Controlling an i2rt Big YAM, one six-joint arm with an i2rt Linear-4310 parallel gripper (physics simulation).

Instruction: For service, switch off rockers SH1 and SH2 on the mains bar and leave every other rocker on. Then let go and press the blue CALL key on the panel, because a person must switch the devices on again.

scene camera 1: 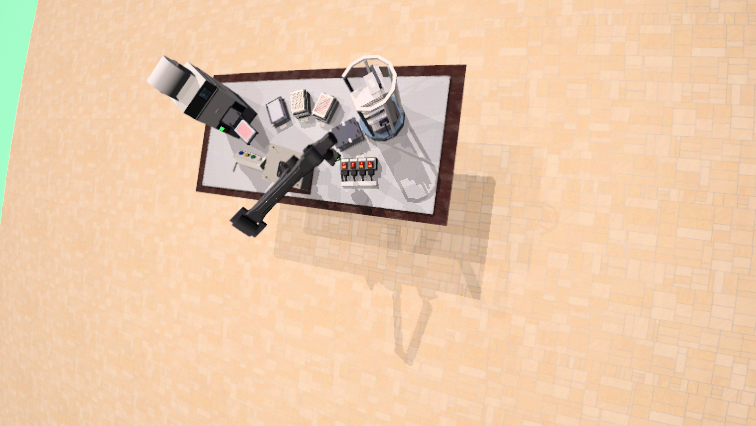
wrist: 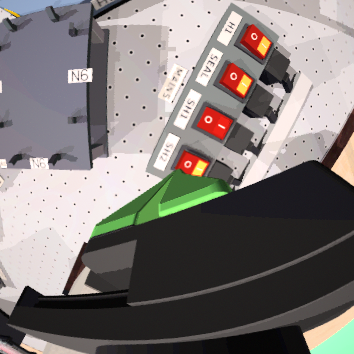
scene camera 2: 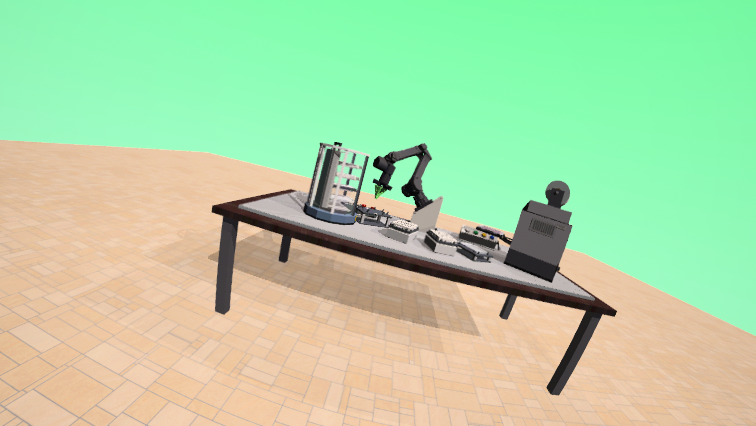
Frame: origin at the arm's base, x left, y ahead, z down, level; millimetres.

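Where they show: gripper, fingertip midpoint: [scene camera 1: 340, 159] [wrist: 179, 176] [scene camera 2: 375, 198]; arm's base at its link origin: [scene camera 1: 289, 171] [scene camera 2: 424, 206].
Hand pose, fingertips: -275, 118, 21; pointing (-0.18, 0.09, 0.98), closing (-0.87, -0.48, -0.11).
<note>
Each offset is from my fingertips to the top centre of the thing, as dx, dy, dz.
The grey mains bar {-86, -36, +50} [wrist: 197, 88] [scene camera 1: 359, 170] lies on the table with four red rockers labelled H1, SEAL, SH1 and SH2. Rocker SH1 {-55, -9, +50} [wrist: 215, 122] is plain red with no lit half. Rockers H1 {-153, +11, +50} [wrist: 256, 41], SEAL {-104, +1, +50} [wrist: 236, 80] and SH2 {-6, -19, +50} [wrist: 192, 164] each show a lit yellow half. My gripper [wrist: 179, 176] [scene camera 2: 379, 191] has green fingers, is shut and empty, and its tip sits just in front of SH2. The button panel {+631, -84, +19} [scene camera 1: 249, 157] [scene camera 2: 479, 237] with its blue key {+703, -55, +28} [scene camera 1: 241, 153] lies to the left of the arm's base.
A dark grey holder labelled N6 {+25, +161, +27} [wrist: 46, 88] [scene camera 1: 348, 133] lies next to the bar. A tall glass-walled rack tower [scene camera 1: 374, 95] [scene camera 2: 338, 182], three small trays {+372, +311, +34} [scene camera 1: 301, 106] and a grey printer box {+873, +203, -353} [scene camera 1: 208, 97] [scene camera 2: 539, 238] stand along the table's far side.
</note>
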